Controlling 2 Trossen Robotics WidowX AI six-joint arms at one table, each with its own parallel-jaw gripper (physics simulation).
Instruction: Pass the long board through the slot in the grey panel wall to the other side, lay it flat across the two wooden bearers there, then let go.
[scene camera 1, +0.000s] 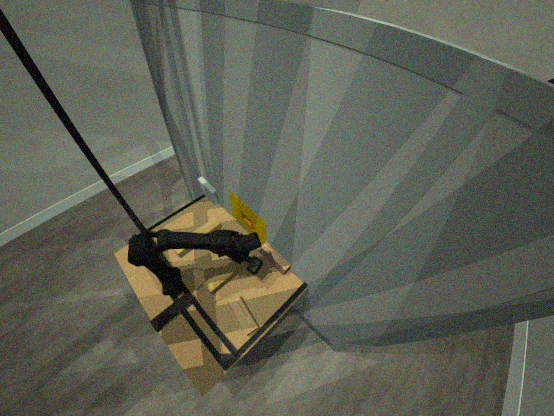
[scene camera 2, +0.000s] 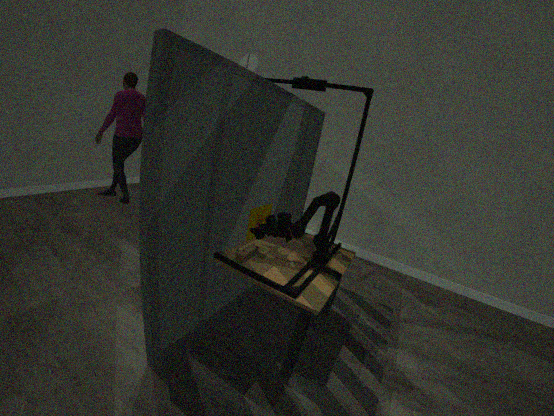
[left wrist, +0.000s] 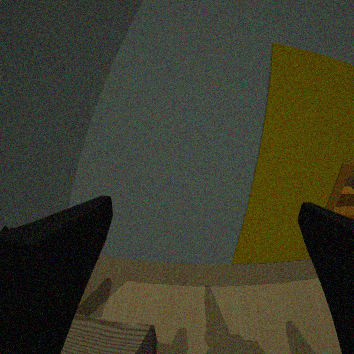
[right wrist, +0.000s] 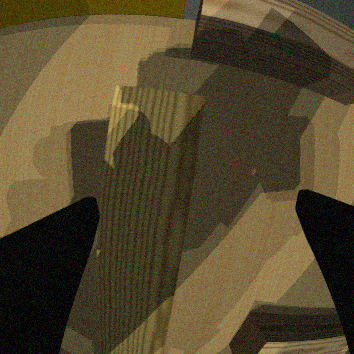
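In scene camera 1, my right gripper (scene camera 1: 254, 265) (right wrist: 200, 204) hangs open above the table. In the right wrist view, a long yellowish board (right wrist: 142, 225) (scene camera 1: 216, 286) lies flat on the table below the open fingers, left of their middle. My left gripper (scene camera 2: 255, 232) (left wrist: 209, 210) is open and empty near the yellow panel. The slot (scene camera 1: 247, 219) (left wrist: 345, 202) shows orange edges in the yellow patch (scene camera 1: 257, 227) (scene camera 2: 257, 216) (left wrist: 285, 140) on the grey wall (scene camera 1: 280, 150) (scene camera 2: 200, 175) (left wrist: 170, 150). I cannot tell which wood pieces are the bearers.
A brown block (scene camera 1: 277, 259) (right wrist: 270, 50) lies by the wall, and another (scene camera 1: 247, 312) (right wrist: 295, 325) lies farther from it. Another yellowish piece (scene camera 1: 212, 226) lies partly behind the right arm. A striped block (left wrist: 110, 335) lies at the lower left of the left wrist view.
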